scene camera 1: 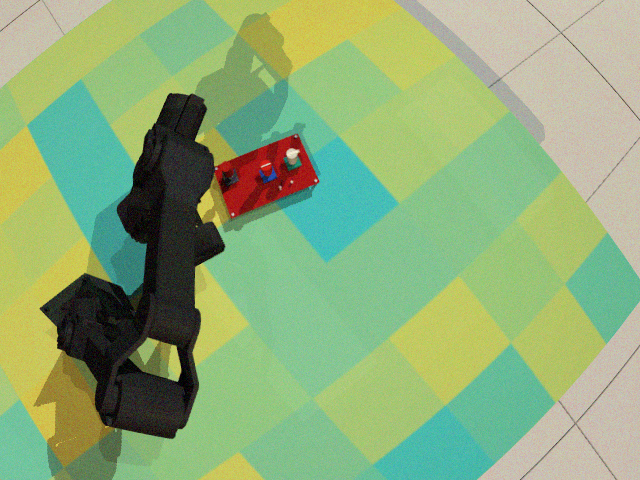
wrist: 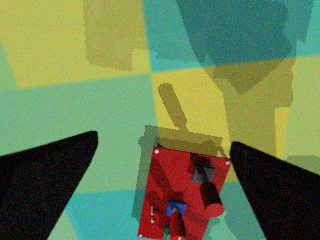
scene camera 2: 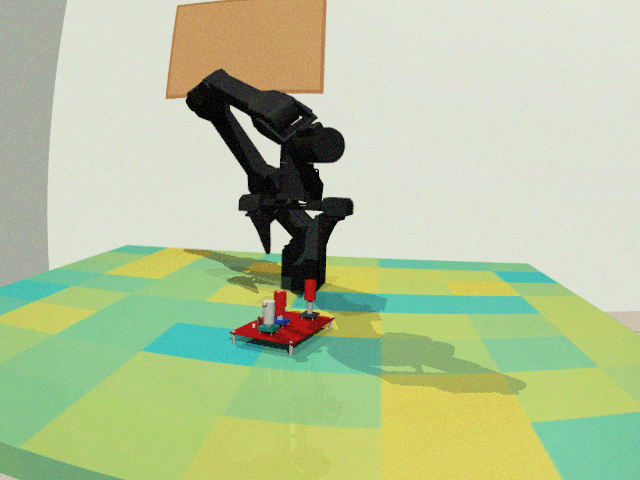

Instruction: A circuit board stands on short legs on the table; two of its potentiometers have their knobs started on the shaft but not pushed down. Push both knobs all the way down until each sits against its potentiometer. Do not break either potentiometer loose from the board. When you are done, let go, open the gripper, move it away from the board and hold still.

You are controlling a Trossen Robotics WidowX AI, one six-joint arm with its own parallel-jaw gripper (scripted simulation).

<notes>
My gripper [scene camera 2: 293,256] is open and holds nothing.
My gripper is seen too in scene camera 1 [scene camera 1: 192,215] and in the wrist view [wrist: 164,142].
</notes>
